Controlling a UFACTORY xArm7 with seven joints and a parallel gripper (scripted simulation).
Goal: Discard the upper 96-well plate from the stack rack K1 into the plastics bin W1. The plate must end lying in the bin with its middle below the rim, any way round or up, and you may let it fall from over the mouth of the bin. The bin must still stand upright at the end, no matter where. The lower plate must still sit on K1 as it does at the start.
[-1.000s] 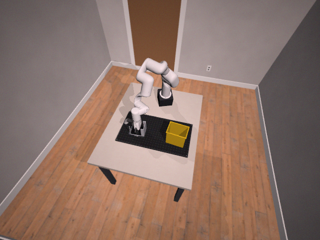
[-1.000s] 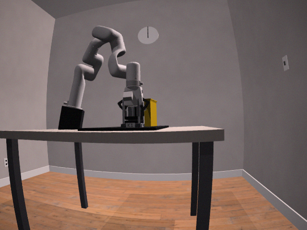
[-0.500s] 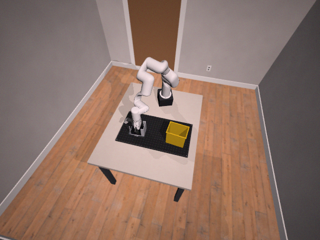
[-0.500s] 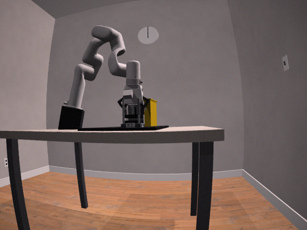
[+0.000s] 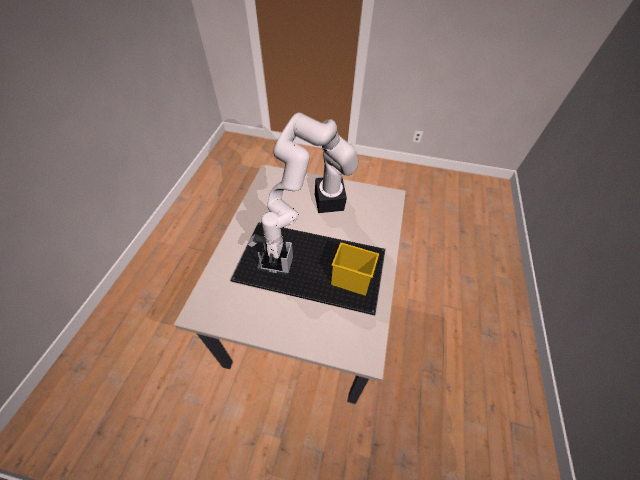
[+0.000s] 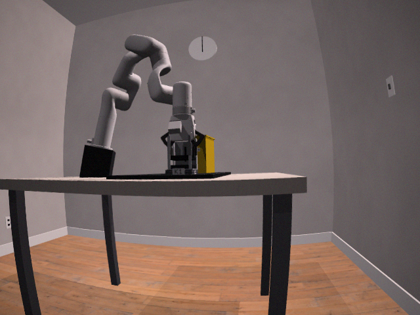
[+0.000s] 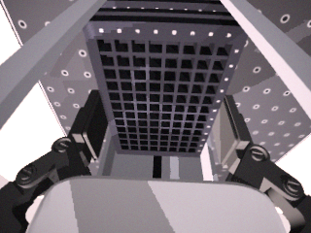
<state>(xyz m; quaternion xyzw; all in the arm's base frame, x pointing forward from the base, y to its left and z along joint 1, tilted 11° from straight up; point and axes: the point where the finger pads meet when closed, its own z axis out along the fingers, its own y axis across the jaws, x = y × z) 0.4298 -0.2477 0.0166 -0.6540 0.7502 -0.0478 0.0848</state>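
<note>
My gripper is now 10 mm past the rack label K1, 90 mm to the left of it and 60 mm above it. The rest, counted from my hand: black 96-well plate: 10 mm below; yellow bin W1: 60 mm ahead, 370 mm to the left, 20 mm above.
</note>
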